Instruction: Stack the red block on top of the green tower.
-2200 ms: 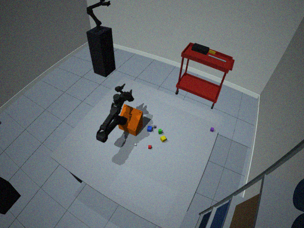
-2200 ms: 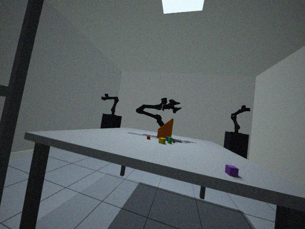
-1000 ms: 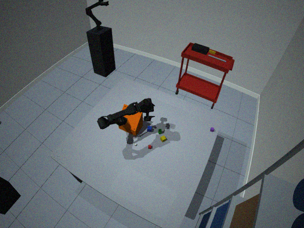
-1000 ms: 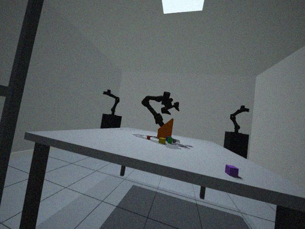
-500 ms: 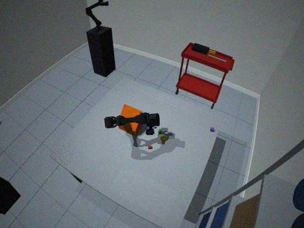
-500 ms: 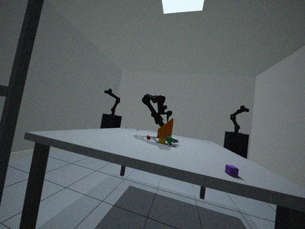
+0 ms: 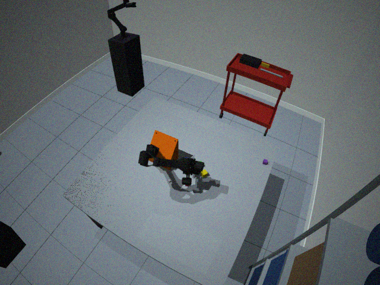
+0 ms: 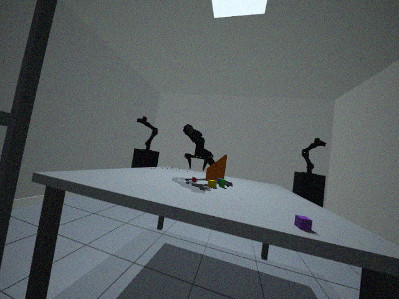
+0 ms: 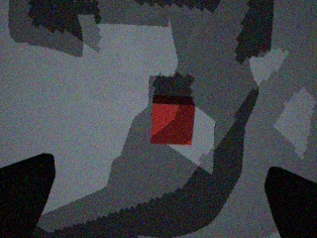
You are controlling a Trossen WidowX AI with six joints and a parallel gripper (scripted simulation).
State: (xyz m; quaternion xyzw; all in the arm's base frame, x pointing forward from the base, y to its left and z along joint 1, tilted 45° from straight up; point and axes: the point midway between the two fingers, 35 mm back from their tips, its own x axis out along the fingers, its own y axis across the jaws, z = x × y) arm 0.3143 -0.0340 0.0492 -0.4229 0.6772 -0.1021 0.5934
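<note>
My gripper tip is 10 mm to the left of the red block and 70 mm above it. Round my gripper tip: blue block 90 mm behind, 160 mm to the left, 60 mm below; small dark block 60 mm behind, 220 mm to the left, 70 mm below; yellow block 70 mm ahead, 130 mm to the left, 60 mm below.
</note>
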